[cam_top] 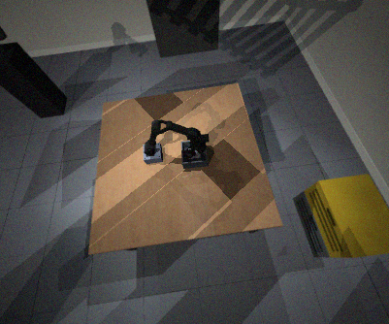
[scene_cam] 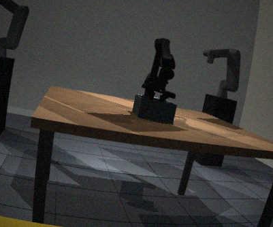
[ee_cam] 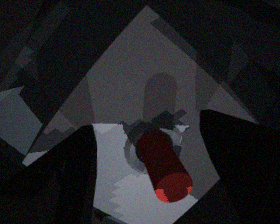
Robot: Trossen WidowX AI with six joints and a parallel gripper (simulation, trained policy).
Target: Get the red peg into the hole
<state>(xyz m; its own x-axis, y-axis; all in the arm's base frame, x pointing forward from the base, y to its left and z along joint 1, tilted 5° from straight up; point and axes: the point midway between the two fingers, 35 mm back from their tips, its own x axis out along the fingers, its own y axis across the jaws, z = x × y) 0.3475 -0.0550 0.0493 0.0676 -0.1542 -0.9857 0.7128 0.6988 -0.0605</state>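
The red peg lies 1 cm behind my gripper tip, 1 cm to the left of it and 1 cm below it. Also, from my gripper tip: grey bottom plate 1 cm behind, 1 cm to the left, 2 cm below; then dark box 1 cm behind, 1 cm to the left, 4 cm below.
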